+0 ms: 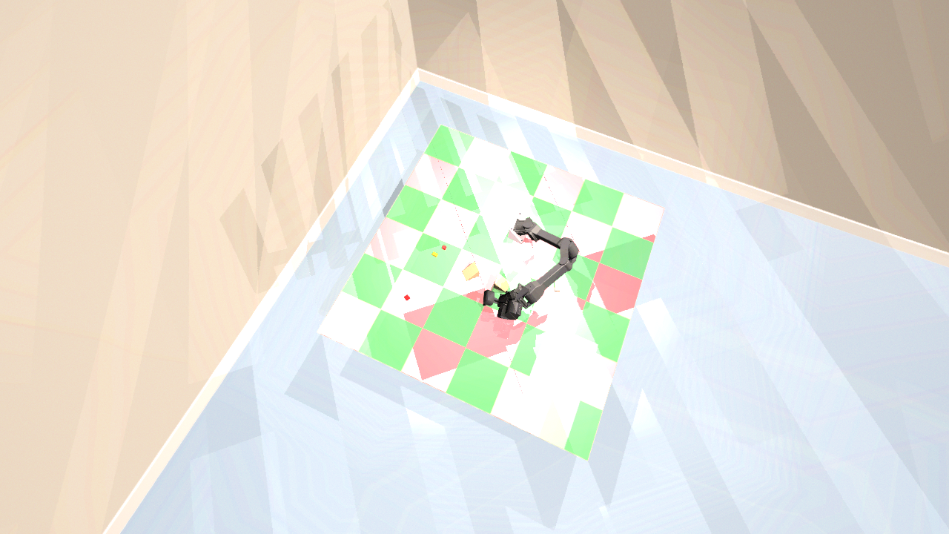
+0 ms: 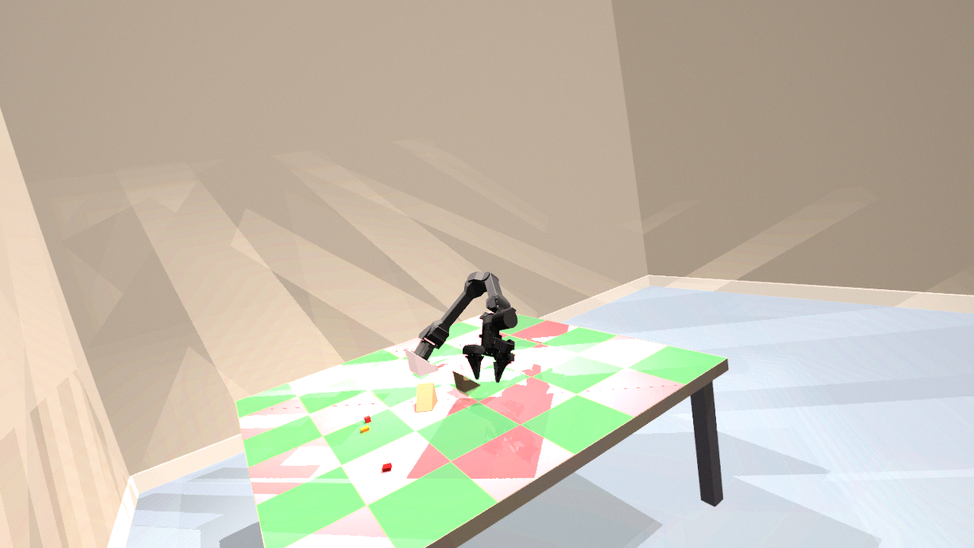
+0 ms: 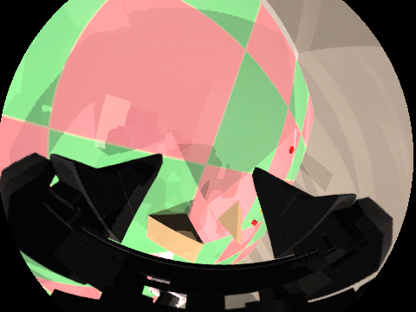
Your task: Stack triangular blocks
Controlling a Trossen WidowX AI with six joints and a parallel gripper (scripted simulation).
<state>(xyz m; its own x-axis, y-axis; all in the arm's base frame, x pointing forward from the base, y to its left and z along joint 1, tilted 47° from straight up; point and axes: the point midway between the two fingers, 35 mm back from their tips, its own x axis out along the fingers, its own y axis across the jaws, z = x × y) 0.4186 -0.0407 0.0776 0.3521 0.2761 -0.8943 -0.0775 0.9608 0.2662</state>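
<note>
Now: the triangular block 15 cm behind my gripper tip, 14 cm to the right of it and 4 cm below it.
</note>
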